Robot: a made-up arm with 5 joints.
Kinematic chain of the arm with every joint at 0, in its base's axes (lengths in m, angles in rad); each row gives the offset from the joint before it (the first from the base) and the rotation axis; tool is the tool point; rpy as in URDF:
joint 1: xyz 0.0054 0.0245 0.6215 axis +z
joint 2: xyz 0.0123 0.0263 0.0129 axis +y
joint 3: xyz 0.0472 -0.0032 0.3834 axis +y
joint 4: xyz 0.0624 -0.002 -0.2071 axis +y
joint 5: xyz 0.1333 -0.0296 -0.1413 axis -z
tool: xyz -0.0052 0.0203 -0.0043 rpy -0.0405 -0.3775 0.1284
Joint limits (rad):
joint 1: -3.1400..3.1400
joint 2: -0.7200..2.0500
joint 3: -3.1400..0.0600
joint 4: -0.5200..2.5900
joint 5: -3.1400..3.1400
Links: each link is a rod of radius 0.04 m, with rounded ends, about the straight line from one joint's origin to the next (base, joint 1, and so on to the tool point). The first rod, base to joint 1, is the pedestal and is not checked.
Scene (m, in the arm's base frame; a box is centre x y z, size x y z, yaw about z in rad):
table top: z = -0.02
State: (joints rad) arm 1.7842 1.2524 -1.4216 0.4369 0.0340
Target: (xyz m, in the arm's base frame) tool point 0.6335 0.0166 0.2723
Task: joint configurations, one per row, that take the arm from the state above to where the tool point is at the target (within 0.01 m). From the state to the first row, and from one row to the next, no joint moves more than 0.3 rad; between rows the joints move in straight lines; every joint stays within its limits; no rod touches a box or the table.
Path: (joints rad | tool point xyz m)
1: 1.5248 1.2886 -1.4686 0.4191 0.0389 | 0.0202 0.6073 0.3313
2: 1.2653 1.3249 -1.5156 0.4013 0.0437 | 0.1720 0.5926 0.3211
3: 1.0059 1.3611 -1.5627 0.3835 0.0486 | 0.3166 0.5380 0.3111
4: 0.7465 1.3973 -1.6097 0.3657 0.0534 | 0.4437 0.4464 0.3012
5: 0.4870 1.4335 -1.6567 0.3479 0.0583 | 0.5436 0.3232 0.2914
6: 0.2276 1.4698 -1.7037 0.3301 0.0632 | 0.6086 0.1766 0.2817
7: -0.0319 1.5060 -1.7507 0.3123 0.0680 | 0.6335 0.0166 0.2723

